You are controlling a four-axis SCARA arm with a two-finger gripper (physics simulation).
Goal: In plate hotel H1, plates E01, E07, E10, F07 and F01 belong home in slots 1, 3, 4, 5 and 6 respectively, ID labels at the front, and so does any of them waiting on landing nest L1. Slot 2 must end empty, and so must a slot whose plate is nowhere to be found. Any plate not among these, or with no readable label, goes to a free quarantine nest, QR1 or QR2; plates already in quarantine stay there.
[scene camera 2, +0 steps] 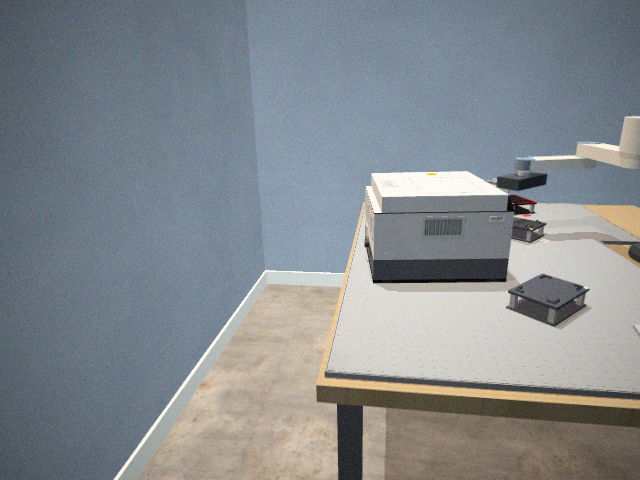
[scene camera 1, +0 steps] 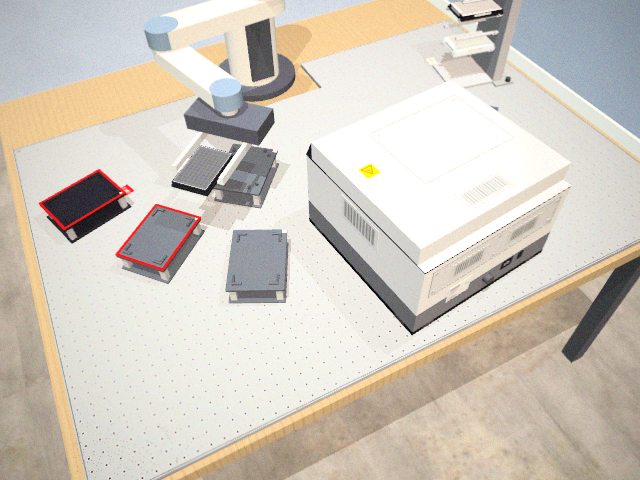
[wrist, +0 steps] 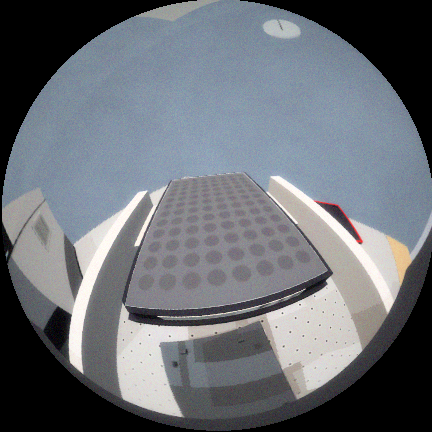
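Where they show: gripper, fingertip midpoint: (scene camera 1: 197, 175) (wrist: 210, 191); arm's base at its link origin: (scene camera 1: 255, 77).
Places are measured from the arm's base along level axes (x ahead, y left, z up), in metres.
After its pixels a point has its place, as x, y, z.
Note:
My gripper (scene camera 1: 199, 174) @(0.543, -0.339, 0.185) (wrist: 210, 191) @(0.543, -0.339, 0.185) is shut on a black-edged plate (scene camera 1: 204, 164) @(0.521, -0.315, 0.188) (wrist: 212, 240) @(0.508, -0.295, 0.188) with a grey, round-welled top. It holds the plate level in the air, beside and partly over a dark grey nest with small studs (scene camera 1: 265, 161) @(0.440, -0.150, 0.063) (wrist: 225, 367) @(0.462, -0.233, 0.063). No ID label is readable on the held plate. A red-rimmed grey nest (scene camera 1: 160, 236) @(0.557, -0.454, 0.063) bears no plate. Another red-rimmed nest (scene camera 1: 82, 200) @(0.360, -0.587, 0.063) has a black top; I cannot tell whether a plate lies there. A plain grey nest (scene camera 1: 257, 262) @(0.725, -0.292, 0.063) bears no plate. Hotel H1 (scene camera 1: 504, 41) @(0.388, 0.618, 0.149) shows in part, with a dark-edged plate (scene camera 1: 476, 9) @(0.323, 0.549, 0.231) on an upper shelf.
A large white instrument (scene camera 1: 439, 155) @(0.804, 0.083, 0.267) (scene camera 2: 439, 235) @(0.780, 0.275, 0.155) with a dark base stands right of the nests in scene camera 1. The arm's column (scene camera 1: 235, 56) @(0.037, -0.065, 0.114) stands at the back. Another dark nest (scene camera 2: 547, 290) @(0.531, 0.409, 0.063) stands in front of the instrument in scene camera 2.

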